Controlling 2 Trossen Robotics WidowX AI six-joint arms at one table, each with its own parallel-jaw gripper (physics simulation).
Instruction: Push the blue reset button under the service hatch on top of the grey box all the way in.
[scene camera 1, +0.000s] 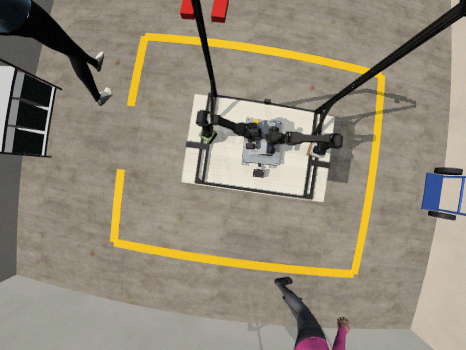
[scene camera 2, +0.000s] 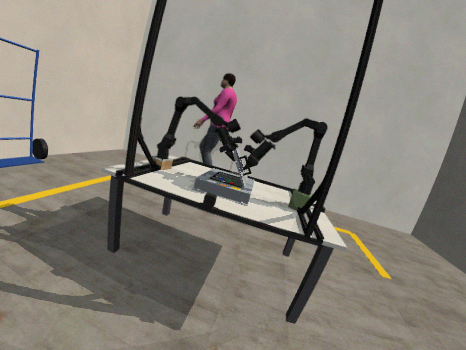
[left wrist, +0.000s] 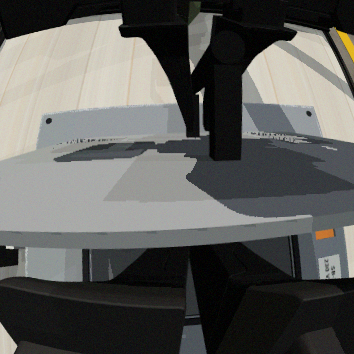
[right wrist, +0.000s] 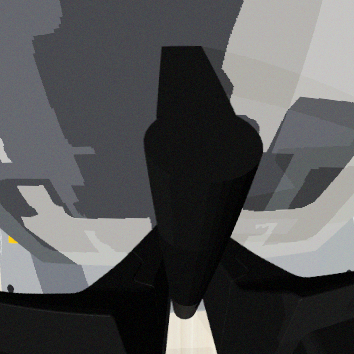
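The grey box (scene camera 1: 248, 157) (scene camera 2: 221, 192) (left wrist: 324, 246) lies on the table. Its service hatch (scene camera 2: 240, 170) (left wrist: 140, 197) is tilted up on edge. My right gripper (scene camera 1: 256, 136) (scene camera 2: 248, 162) (right wrist: 180, 224) is shut on the hatch's black knob handle (right wrist: 200, 158) (left wrist: 225, 105) and holds the hatch up. My left gripper (scene camera 1: 270, 143) (scene camera 2: 232, 153) (left wrist: 189, 260) is shut and empty; it reaches in under the raised hatch, which hides its fingertips in the left wrist view. The blue button (scene camera 1: 269, 149) (scene camera 2: 222, 179) sits on the dark panel beside a red one (scene camera 2: 230, 181).
A small black device (scene camera 1: 261, 172) (scene camera 2: 209, 199) is fixed at the table's front rail. Black frame posts (scene camera 2: 141, 90) rise at the table's corners. A person in pink (scene camera 2: 225, 104) (scene camera 1: 308, 330) walks nearby, and another person's legs (scene camera 1: 82, 73) are at top left.
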